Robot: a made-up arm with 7 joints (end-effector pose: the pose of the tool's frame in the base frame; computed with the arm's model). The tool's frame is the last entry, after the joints. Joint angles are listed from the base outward.
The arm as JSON. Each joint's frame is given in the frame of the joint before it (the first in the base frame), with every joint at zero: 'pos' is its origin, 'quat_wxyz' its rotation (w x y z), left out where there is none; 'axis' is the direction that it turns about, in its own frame. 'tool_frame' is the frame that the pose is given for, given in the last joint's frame.
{
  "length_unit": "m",
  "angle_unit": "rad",
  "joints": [
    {
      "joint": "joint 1",
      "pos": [
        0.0,
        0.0,
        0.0
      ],
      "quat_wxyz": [
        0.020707,
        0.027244,
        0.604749,
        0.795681
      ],
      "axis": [
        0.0,
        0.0,
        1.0
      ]
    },
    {
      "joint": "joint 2",
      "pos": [
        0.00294,
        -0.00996,
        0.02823
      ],
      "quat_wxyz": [
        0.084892,
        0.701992,
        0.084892,
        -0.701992
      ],
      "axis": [
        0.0,
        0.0,
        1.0
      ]
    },
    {
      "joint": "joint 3",
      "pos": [
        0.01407,
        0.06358,
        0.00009
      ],
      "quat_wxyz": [
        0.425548,
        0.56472,
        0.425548,
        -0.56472
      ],
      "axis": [
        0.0,
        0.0,
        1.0
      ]
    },
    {
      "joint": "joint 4",
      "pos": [
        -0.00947,
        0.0,
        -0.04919
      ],
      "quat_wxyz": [
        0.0,
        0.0,
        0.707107,
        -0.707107
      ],
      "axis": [
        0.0,
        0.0,
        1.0
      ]
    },
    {
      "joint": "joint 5",
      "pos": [
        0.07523,
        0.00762,
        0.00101
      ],
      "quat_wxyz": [
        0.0,
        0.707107,
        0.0,
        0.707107
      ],
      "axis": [
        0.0,
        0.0,
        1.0
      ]
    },
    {
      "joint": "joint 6",
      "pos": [
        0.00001,
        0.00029,
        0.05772
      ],
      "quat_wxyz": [
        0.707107,
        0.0,
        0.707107,
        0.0
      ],
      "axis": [
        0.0,
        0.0,
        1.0
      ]
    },
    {
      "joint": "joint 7",
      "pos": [
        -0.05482,
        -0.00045,
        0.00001
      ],
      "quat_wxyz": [
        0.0,
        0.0,
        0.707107,
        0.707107
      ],
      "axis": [
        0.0,
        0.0,
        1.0
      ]
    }
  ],
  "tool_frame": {
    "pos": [
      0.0,
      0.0,
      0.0
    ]
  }
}
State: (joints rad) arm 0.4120 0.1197 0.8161 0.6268 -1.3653 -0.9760 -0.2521
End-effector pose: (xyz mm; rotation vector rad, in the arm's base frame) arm -84.5 195.2 -183.6 -0.0754 -0.4016 1.5985
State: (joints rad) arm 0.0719 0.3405 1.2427 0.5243 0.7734 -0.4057 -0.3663
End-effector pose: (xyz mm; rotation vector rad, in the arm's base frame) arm 17.6 251.0 -149.0 0.8220 0.7978 0.4988
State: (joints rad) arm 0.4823 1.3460 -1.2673 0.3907 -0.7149 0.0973 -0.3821
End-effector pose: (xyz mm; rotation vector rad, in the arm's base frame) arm -120.0 182.9 -179.5 0.2275 2.2150 -0.7455
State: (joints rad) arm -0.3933 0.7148 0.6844 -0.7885 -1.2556 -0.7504 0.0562
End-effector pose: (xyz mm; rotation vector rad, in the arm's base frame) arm 76.7 101.3 89.5 -0.4853 -1.7952 -0.2413
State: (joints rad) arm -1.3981 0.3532 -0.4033 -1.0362 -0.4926 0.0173 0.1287
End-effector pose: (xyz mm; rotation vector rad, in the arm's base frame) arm 13.4 -43.4 98.5 -0.1774 -1.7527 -1.1967
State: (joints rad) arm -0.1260 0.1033 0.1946 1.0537 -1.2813 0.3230 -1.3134
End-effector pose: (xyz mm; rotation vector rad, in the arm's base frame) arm 56.1 61.0 -290.9 -1.6472 0.1182 -0.2542
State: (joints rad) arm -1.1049 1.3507 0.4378 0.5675 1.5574 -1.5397 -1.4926
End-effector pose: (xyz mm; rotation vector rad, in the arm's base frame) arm 172.5 172.1 85.5 2.3972 1.5291 -1.0138
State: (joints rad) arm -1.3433 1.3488 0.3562 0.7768 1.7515 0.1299 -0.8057
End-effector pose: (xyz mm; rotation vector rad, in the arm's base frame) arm 145.3 236.3 146.5 1.5520 1.0914 0.9534
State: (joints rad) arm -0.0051 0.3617 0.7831 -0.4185 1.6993 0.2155 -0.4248
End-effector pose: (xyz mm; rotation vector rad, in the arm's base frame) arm 118.1 177.8 -22.5 1.9040 0.8385 0.7753
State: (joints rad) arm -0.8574 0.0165 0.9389 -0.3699 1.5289 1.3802 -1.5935
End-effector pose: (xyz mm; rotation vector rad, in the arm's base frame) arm 114.1 165.3 -30.2 -0.4570 0.6356 0.2878
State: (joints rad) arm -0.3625 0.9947 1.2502 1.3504 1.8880 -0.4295 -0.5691
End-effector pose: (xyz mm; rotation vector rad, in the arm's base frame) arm 72.6 288.2 -136.1 1.0793 1.4885 -0.2543
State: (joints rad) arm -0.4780 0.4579 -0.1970 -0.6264 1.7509 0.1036 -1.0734
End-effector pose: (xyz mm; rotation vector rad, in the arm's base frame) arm 164.1 -6.7 14.0 2.0927 0.1840 -0.1224
